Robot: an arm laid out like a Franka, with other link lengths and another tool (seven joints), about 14 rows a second.
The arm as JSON. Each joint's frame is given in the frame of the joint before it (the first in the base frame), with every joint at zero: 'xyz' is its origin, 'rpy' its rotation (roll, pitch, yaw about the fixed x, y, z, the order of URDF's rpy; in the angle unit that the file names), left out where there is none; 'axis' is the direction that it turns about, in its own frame. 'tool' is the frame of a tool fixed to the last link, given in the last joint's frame.
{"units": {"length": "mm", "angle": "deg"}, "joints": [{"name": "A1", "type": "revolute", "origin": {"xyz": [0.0, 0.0, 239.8], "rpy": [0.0, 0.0, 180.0]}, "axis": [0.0, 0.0, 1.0]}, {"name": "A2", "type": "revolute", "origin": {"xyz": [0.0, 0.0, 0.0], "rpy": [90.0, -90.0, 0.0]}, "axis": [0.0, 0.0, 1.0]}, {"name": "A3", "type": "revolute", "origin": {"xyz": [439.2, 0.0, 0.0], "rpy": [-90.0, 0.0, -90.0]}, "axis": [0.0, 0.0, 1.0]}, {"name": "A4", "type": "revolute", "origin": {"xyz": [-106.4, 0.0, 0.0], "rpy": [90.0, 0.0, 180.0]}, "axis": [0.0, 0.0, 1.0]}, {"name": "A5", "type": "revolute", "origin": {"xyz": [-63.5, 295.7, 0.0], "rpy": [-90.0, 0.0, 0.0]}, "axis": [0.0, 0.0, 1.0]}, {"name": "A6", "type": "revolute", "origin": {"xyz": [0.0, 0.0, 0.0], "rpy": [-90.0, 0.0, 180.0]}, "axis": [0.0, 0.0, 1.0]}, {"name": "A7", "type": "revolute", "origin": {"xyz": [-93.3, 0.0, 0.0], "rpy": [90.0, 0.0, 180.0]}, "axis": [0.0, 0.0, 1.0]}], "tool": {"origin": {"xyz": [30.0, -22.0, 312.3], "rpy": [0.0, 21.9, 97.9]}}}
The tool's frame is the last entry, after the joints.
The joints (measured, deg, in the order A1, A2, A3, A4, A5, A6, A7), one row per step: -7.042 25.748 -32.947 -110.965 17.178 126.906 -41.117; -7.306 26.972 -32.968 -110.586 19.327 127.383 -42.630; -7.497 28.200 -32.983 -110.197 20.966 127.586 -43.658; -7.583 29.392 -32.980 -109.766 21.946 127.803 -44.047; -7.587 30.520 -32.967 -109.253 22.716 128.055 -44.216; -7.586 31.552 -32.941 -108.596 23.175 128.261 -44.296; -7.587 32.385 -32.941 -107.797 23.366 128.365 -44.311; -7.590 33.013 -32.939 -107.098 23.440 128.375 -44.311; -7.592 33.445 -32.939 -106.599 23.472 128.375 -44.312; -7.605 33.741 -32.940 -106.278 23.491 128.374 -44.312; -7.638 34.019 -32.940 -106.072 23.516 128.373 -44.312; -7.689 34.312 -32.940 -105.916 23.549 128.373 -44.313; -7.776 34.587 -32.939 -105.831 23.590 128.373 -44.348; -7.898 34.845 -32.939 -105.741 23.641 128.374 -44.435; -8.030 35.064 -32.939 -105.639 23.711 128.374 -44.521; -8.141 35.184 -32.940 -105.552 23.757 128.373 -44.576; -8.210 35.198 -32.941 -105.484 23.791 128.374 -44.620; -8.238 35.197 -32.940 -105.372 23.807 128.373 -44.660; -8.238 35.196 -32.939 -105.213 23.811 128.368 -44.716
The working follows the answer.
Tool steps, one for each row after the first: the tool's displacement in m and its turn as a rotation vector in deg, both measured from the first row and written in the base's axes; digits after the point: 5 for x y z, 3 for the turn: 0.00594 -0.00101 -0.00804 0.672 -0.701 -0.111; 0.00998 -0.00150 -0.01677 1.250 -0.921 -0.298; 0.01333 -0.00261 -0.02541 1.448 -0.800 -0.551; 0.01740 -0.00381 -0.03315 1.457 -0.690 -0.766; 0.02177 -0.00571 -0.03949 1.271 -0.572 -0.795; 0.02647 -0.00839 -0.04331 0.929 -0.538 -0.681; 0.03031 -0.01052 -0.04583 0.644 -0.505 -0.527; 0.03299 -0.01203 -0.04750 0.435 -0.480 -0.400; 0.03459 -0.01311 -0.04877 0.303 -0.445 -0.330; 0.03526 -0.01397 -0.05049 0.237 -0.343 -0.317; 0.03541 -0.01482 -0.05265 0.203 -0.193 -0.343; 0.03488 -0.01574 -0.05502 0.212 -0.012 -0.396; 0.03423 -0.01700 -0.05718 0.224 0.139 -0.439; 0.03377 -0.01836 -0.05886 0.233 0.231 -0.501; 0.03354 -0.01958 -0.05961 0.225 0.254 -0.563; 0.03370 -0.02041 -0.05937 0.205 0.192 -0.590; 0.03444 -0.02099 -0.05874 0.154 0.094 -0.554; 0.03564 -0.02146 -0.05786 0.075 -0.031 -0.450
Tool pose at each row, in the base's axes (x y z in m, rotation vector in deg; rounded; the steps above come from the unrounded poses): 0.51978 -0.31401 0.12580 98.044 -127.583 12.382; 0.52572 -0.31501 0.11777 98.444 -128.492 12.264; 0.52976 -0.31551 0.10903 98.581 -129.077 11.791; 0.53311 -0.31662 0.10040 98.357 -129.289 11.406; 0.53717 -0.31782 0.09265 98.084 -129.388 11.246; 0.54155 -0.31971 0.08632 97.925 -129.239 11.335; 0.54625 -0.32240 0.08249 97.874 -128.960 11.703; 0.55009 -0.32453 0.07997 97.898 -128.675 12.018; 0.55277 -0.32604 0.07831 97.931 -128.456 12.252; 0.55437 -0.32711 0.07704 97.936 -128.312 12.380; 0.55503 -0.32798 0.07531 97.889 -128.197 12.362; 0.55519 -0.32883 0.07315 97.804 -128.094 12.257; 0.55465 -0.32975 0.07078 97.700 -128.012 12.071; 0.55400 -0.33100 0.06862 97.618 -127.944 11.913; 0.55355 -0.33237 0.06694 97.526 -127.933 11.805; 0.55332 -0.33359 0.06619 97.445 -127.963 11.779; 0.55348 -0.33441 0.06644 97.419 -128.020 11.849; 0.55421 -0.33500 0.06706 97.461 -128.036 12.001; 0.55542 -0.33547 0.06794 97.573 -128.004 12.224

